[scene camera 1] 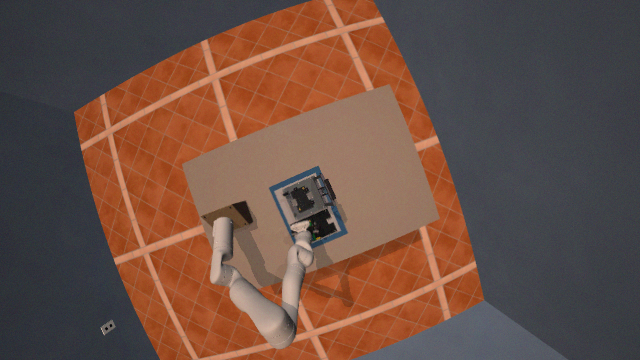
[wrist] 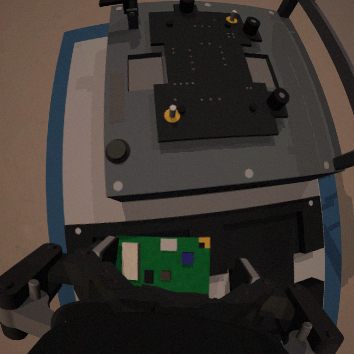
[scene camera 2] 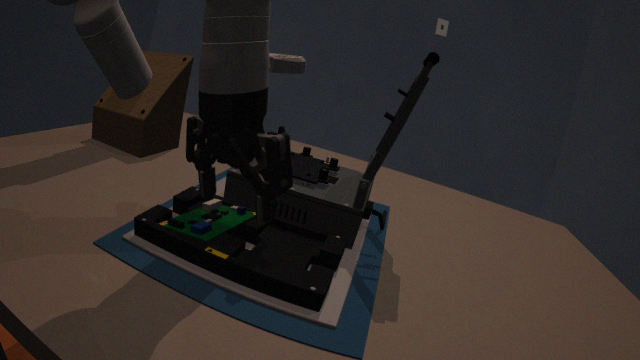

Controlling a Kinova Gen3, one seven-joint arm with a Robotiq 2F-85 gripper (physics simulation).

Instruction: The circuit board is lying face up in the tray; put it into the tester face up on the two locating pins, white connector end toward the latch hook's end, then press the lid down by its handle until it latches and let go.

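Places are measured from the arm's base along level axes (x ahead, y left, z up), in millimetres.
Pixels of known places: gripper, fingertip midpoint: (wrist: 175, 261) (scene camera 2: 234, 208); arm's base, origin of the base link: (scene camera 1: 224, 222) (scene camera 2: 134, 83).
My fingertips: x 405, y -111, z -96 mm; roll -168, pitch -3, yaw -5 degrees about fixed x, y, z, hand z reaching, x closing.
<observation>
Ahead of a thing's pixels: the offset from my fingertips to its top centre. "*": to the spot under its first point. Level surfaces: height alone.
The green circuit board {dx -8, dy -38, dz +8 mm} (scene camera 2: 227, 220) (wrist: 197, 270) lies face up in the black tray (scene camera 2: 170, 245) (wrist: 90, 230), with its long white connector {dx -33, dy -4, dz -1 mm} (wrist: 130, 261) at the left of its tester-side end. My gripper (scene camera 2: 237, 196) (wrist: 175, 261) is open and low over the tray. One fingertip is at the board's connector side, the other past its opposite side with a gap. The near part of the board is hidden in the wrist view. The grey tester {* dx +83, dy +66, dz +8 mm} (scene camera 2: 320, 212) (wrist: 210, 160) has two bare locating pins (wrist: 173, 111) (wrist: 232, 17). Its lid (scene camera 2: 400, 120) (wrist: 336, 45) stands open. The latch hook {dx -52, dy +177, dz +46 mm} (wrist: 132, 12) is at the far left.
Tray and tester stand side by side on a white sheet over a blue mat {dz -33 mm} (scene camera 2: 370, 300) (wrist: 55, 150). The raised lid is on the tester's right. A wooden wedge block (scene camera 1: 227, 215) (scene camera 2: 135, 95) stands on the table at the left, under part of the arm.
</observation>
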